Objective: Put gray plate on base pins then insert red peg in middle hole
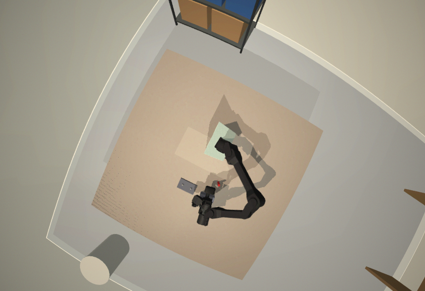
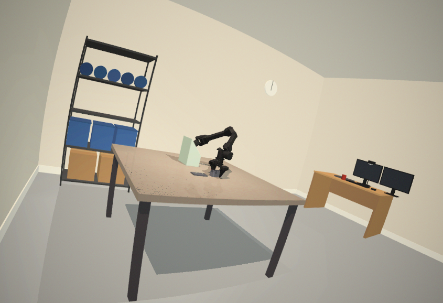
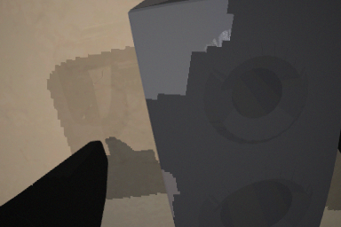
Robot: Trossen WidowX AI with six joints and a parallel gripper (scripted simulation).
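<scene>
The gray base is 15 cm to the right of my gripper tip and 1 cm ahead of it. From my gripper tip the other things lie so: gray plate (3 cm above); then red peg (12 cm behind, 3 cm above, 1 cm to the left).
</scene>
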